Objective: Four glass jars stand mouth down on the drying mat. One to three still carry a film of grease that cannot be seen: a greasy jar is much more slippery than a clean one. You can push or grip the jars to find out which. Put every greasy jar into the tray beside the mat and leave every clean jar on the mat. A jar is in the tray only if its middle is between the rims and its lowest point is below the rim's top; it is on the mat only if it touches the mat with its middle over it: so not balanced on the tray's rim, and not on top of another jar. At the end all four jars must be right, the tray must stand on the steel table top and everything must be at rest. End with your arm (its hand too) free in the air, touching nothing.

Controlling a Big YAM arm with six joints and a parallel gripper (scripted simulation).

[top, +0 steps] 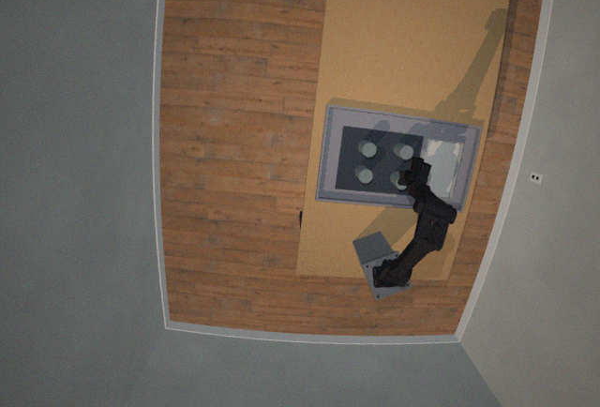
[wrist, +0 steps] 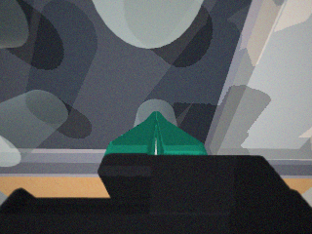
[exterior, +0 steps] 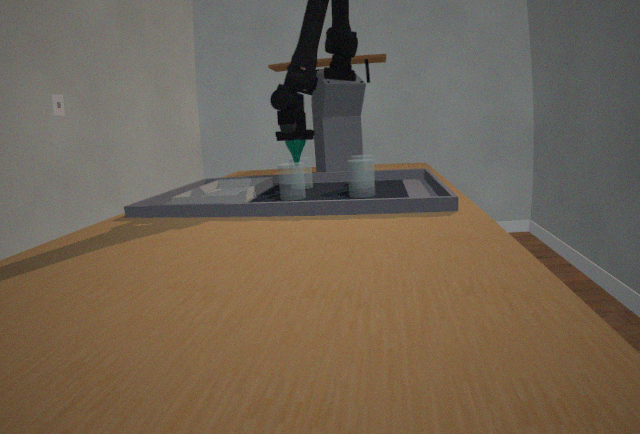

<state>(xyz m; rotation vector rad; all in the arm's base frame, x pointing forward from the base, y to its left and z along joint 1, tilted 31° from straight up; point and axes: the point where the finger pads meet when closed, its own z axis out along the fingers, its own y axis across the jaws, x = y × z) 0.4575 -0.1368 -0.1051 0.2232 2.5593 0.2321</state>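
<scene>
The rimmed steel table top lies 4 cm ahead of my hand, 1 cm to the right of it and 9 cm below it. Also, from my hand: pale tray (1 cm behind, 22 cm to the right, 8 cm below); dark drying mat (4 cm ahead, 10 cm to the left, 8 cm below).
</scene>
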